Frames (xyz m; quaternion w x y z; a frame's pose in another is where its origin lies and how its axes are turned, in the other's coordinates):
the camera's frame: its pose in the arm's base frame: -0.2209 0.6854 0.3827 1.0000 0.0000 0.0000 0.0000
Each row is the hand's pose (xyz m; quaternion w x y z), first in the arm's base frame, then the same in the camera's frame.
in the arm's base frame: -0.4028 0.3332 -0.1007 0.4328 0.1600 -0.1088 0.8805
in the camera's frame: -0.1819 -0.3522 -0.4834 0.4328 0.1600 -0.1088 0.8805
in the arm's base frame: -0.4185 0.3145 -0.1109 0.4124 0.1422 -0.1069 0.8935
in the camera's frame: -0.1976 -0.3709 -0.4936 0.4124 0.1422 -0.1069 0.8935
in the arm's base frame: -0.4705 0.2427 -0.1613 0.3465 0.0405 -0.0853 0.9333
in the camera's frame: -0.2496 -0.4427 -0.5440 0.3465 0.0405 -0.0853 0.9333
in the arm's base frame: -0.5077 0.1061 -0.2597 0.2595 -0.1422 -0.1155 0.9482
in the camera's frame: -0.2868 -0.5793 -0.6424 0.2595 -0.1422 -0.1155 0.9482
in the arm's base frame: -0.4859 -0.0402 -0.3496 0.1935 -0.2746 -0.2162 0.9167
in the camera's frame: -0.2650 -0.7256 -0.7323 0.1935 -0.2746 -0.2162 0.9167
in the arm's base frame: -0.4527 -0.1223 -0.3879 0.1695 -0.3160 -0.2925 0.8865
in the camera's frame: -0.2318 -0.8077 -0.7706 0.1695 -0.3160 -0.2925 0.8865
